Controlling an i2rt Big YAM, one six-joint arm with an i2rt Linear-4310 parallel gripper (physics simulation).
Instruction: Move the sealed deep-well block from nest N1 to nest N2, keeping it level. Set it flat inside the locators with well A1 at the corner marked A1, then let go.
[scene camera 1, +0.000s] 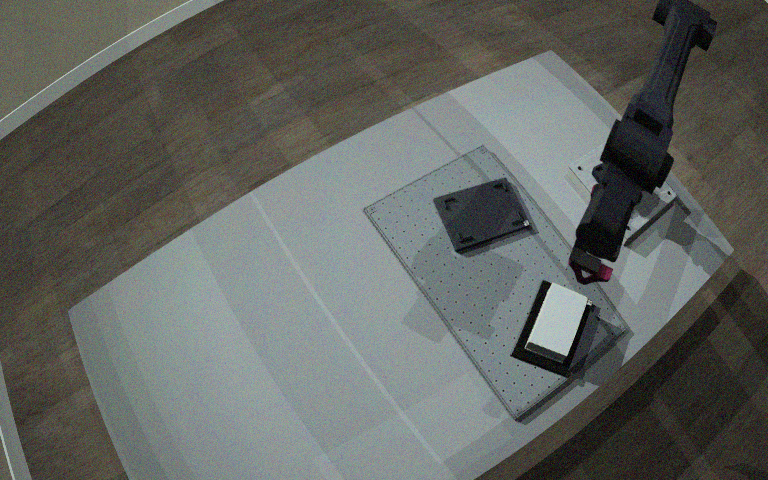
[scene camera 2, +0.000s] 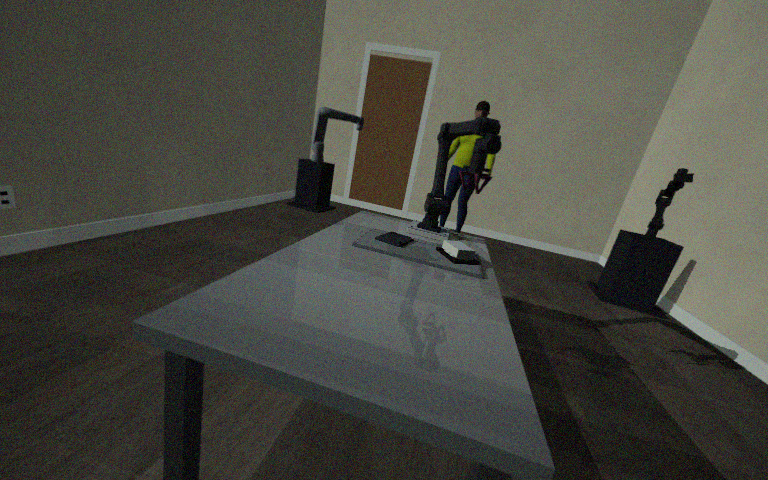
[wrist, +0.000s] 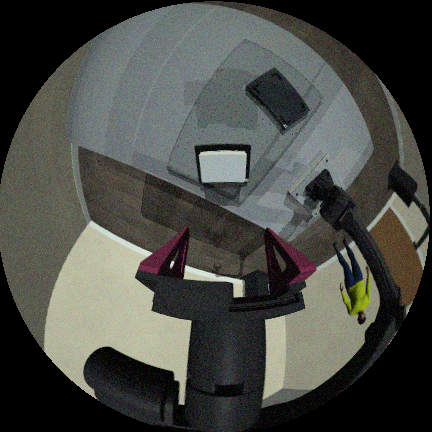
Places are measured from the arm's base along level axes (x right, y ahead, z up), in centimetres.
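Pixels of known places: gripper, fingertip midpoint: (scene camera 1: 590, 255) (scene camera 2: 470, 191) (wrist: 227, 230); arm's base, origin of the base link: (scene camera 2: 428, 228) (wrist: 319, 184).
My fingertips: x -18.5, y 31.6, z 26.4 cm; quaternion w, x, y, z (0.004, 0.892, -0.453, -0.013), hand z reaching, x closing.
For each thing: its top centre in the pictures, then the offset to it from my fingertips. "pt": a spot on its surface instead. Level surfaces: height alone.
- sealed deep-well block, middle of its top: (scene camera 1: 560, 318) (wrist: 222, 168) (scene camera 2: 459, 245) dx -1.1, dy +0.1, dz -23.0 cm
- black nest, middle of its top: (scene camera 1: 555, 325) (wrist: 222, 164) (scene camera 2: 457, 253) dx -1.1, dy +0.1, dz -26.6 cm
- small light mark, middle of its top: (scene camera 1: 526, 223) dx +20.8, dy -6.0, dz -27.1 cm
- perforated board, surface spot: (scene camera 1: 396, 220) pt dx +33.5, dy +16.5, dz -28.3 cm
- grey table, its level: dz -29.6 cm
The sealed deep-well block (scene camera 1: 559, 318) (scene camera 2: 456, 248) (wrist: 223, 166), with a white top, sits in a black nest (scene camera 1: 540, 360) (wrist: 222, 147) and looks flat. The other nest (scene camera 1: 484, 215) (scene camera 2: 394, 238) (wrist: 280, 99) is a dark square plate with raised corner locators and holds no block. A small light mark (scene camera 1: 526, 223) shows at one of its corners. Nest labels and well A1 are not readable. My gripper (scene camera 1: 590, 277) (scene camera 2: 474, 187) (wrist: 227, 230) has red fingers standing wide open with nothing between them. It hangs well above the table, apart from the block.
Both nests stand on a perforated board (scene camera 1: 396, 220) (wrist: 235, 65) on the grey table (scene camera 1: 226, 350) (scene camera 2: 317, 316). The arm's base plate (scene camera 1: 659, 198) (wrist: 300, 192) is beside the board. The loaded nest is near a table edge. A person in yellow (scene camera 2: 465, 150) (wrist: 358, 295) stands behind the arm.
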